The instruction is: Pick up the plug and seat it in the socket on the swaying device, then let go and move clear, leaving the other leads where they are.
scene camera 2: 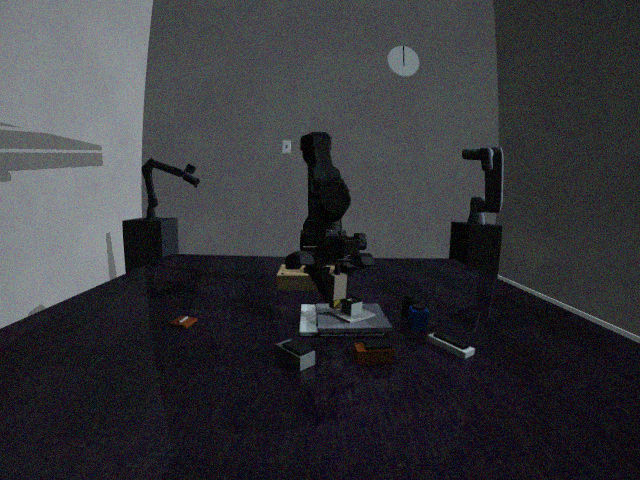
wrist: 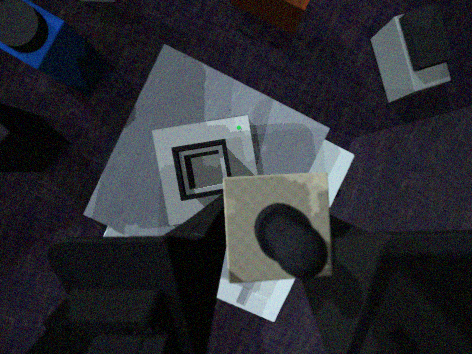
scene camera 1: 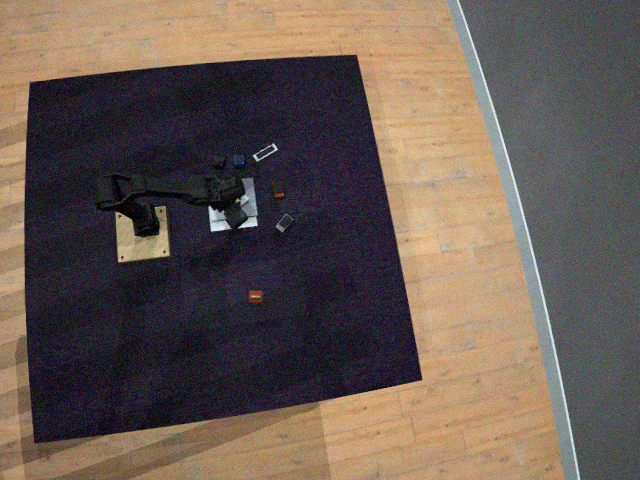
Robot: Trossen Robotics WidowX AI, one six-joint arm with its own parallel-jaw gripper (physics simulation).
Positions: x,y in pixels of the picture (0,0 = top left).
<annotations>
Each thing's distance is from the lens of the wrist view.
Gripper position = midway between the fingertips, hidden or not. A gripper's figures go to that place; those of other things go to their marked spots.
gripper (wrist: 254,198): 0.11 m
plug (wrist: 277,226): 0.04 m
blue block (wrist: 46,42): 0.18 m
black lead (wrist: 37,143): 0.19 m
grey device (wrist: 191,126): 0.14 m
The marked spots on the grey device and the black lead are 0.11 m apart.
</annotations>
